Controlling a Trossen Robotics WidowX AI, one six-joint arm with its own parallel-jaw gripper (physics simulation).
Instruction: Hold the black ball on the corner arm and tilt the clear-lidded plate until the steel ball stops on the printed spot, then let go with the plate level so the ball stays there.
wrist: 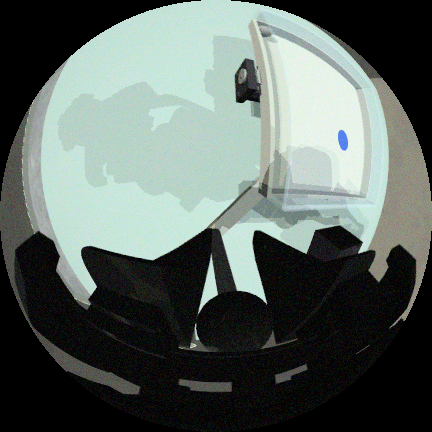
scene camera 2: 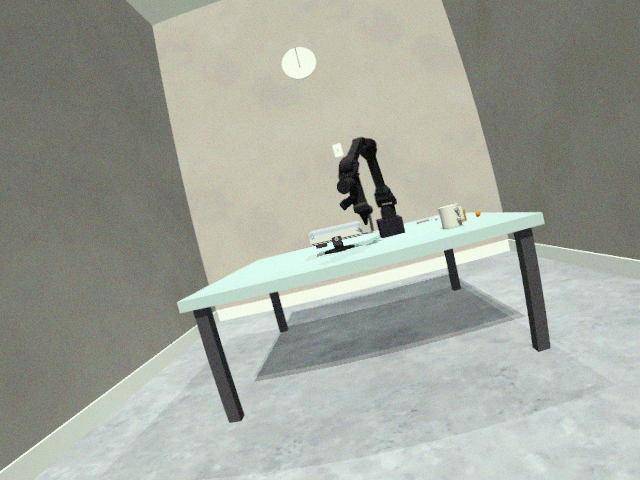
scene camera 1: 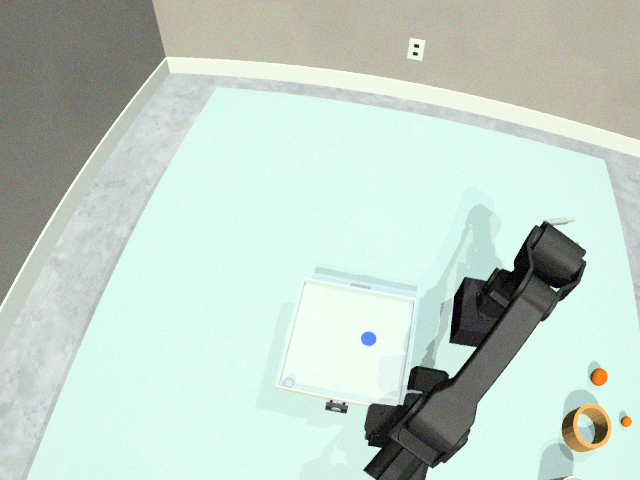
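Note:
The clear-lidded white plate (scene camera 1: 328, 333) (scene camera 2: 334, 232) (wrist: 310, 104) stands tilted on the pale table. A blue printed spot (scene camera 1: 369, 338) (wrist: 342, 139) lies right of its middle. The steel ball (scene camera 1: 289, 381) (wrist: 264, 29) rests in the plate's near left corner, far from the spot. My gripper (wrist: 232, 235) is shut on the black ball (wrist: 233, 320) at the end of the corner arm (wrist: 238, 207), at the plate's near right corner. In scene camera 1 the arm hides the black ball.
A small black pivot block (scene camera 1: 336, 406) (wrist: 246, 80) (scene camera 2: 337, 243) sits under the plate's near edge. The arm's base (scene camera 2: 390, 225) stands beside the plate. A white mug (scene camera 2: 450, 215) and a small orange thing (scene camera 2: 478, 213) stand farther right on the table (scene camera 1: 223, 214).

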